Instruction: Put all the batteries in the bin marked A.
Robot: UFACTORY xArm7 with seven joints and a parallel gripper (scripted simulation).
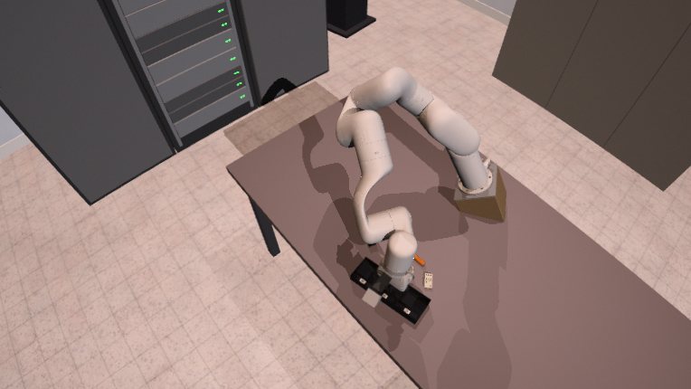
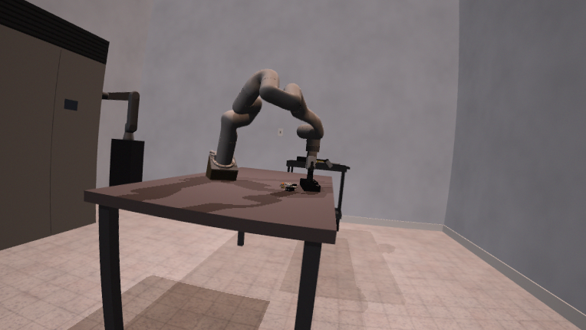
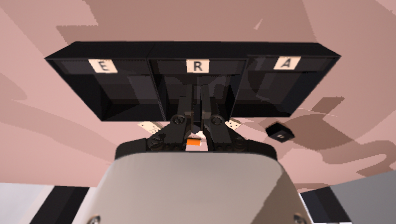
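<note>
The black bin row lies 40 mm below my hand. From my hand the other things lie so: black-and-white stick (100 mm behind, 50 mm below); brass bolt (140 mm behind, 90 mm to the right, 50 mm below); orange battery (150 mm behind, 50 mm below, 10 mm to the left).
</note>
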